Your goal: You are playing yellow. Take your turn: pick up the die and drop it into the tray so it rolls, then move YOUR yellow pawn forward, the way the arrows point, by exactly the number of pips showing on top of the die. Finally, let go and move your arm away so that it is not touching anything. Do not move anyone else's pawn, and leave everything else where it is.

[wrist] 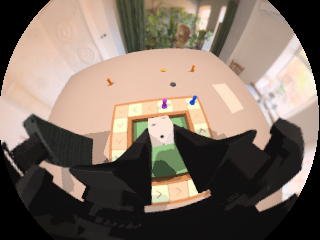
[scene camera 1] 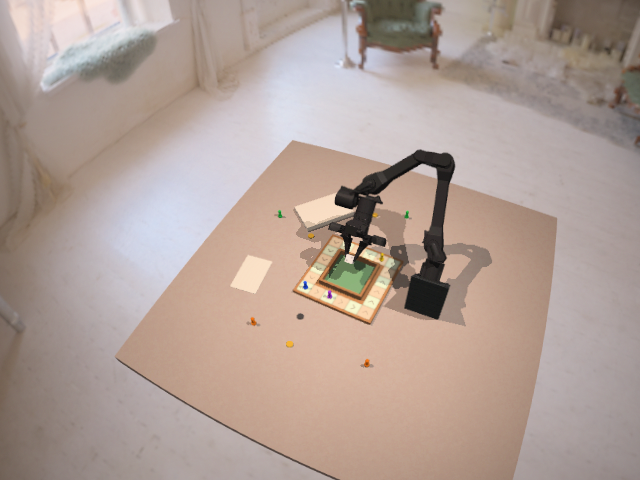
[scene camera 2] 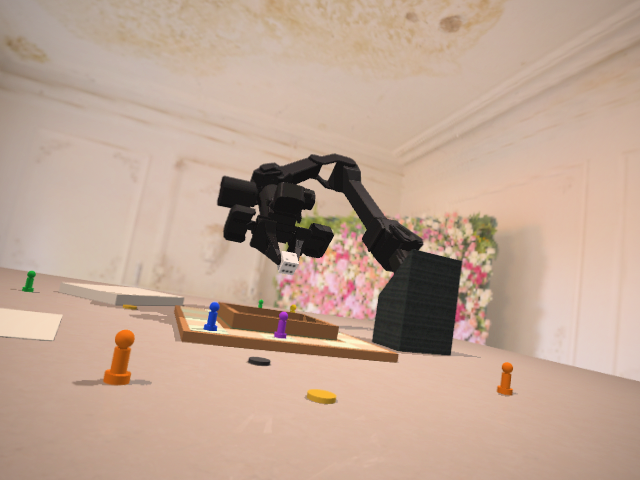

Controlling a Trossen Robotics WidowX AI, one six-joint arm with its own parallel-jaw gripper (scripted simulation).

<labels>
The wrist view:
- my gripper
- green tray
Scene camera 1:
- my gripper
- flat white box
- card
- green tray
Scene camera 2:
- my gripper
</labels>
